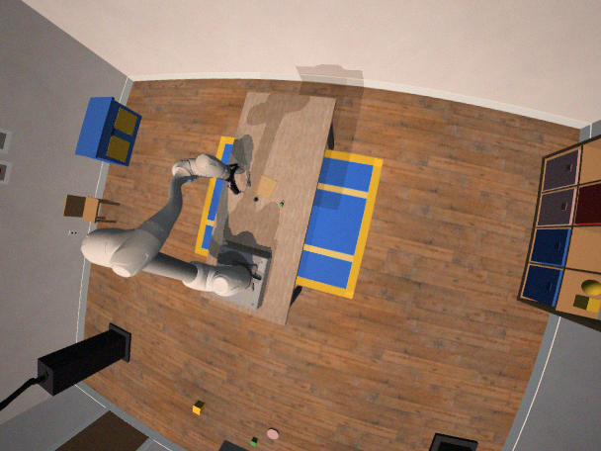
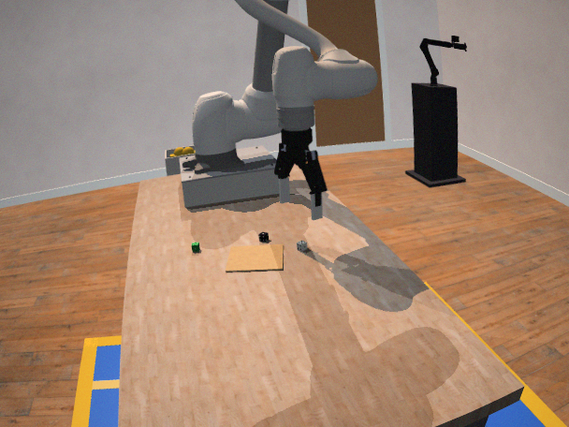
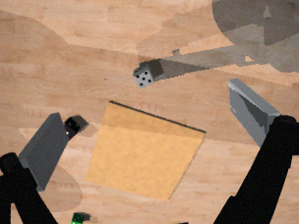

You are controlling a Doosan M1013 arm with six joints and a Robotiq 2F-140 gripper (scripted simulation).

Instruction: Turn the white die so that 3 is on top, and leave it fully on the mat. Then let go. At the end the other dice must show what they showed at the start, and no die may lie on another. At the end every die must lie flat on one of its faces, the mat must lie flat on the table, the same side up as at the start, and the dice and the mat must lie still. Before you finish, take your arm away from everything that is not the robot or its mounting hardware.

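Now: hand 110 mm above the white die. The rest, counted from my hand: black die 100 mm behind, 80 mm to the right, 110 mm below; then tan mat 130 mm to the right, 120 mm below; then green die 100 mm behind, 270 mm to the right, 110 mm below.
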